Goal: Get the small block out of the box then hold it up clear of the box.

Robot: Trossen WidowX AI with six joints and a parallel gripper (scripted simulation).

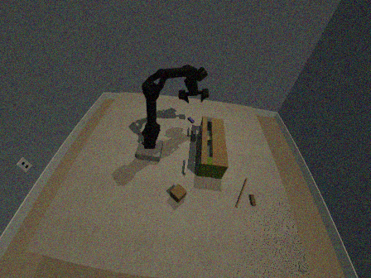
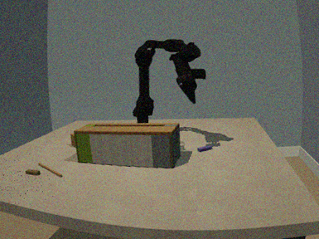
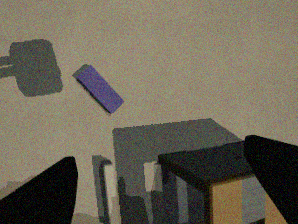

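Right now the box is 250 mm to the right of my gripper tip, 130 mm below it and 40 mm ahead of it. From my gripper tip the other things lie so: thin stick (570 mm to the right, 200 mm ahead, 190 mm below).
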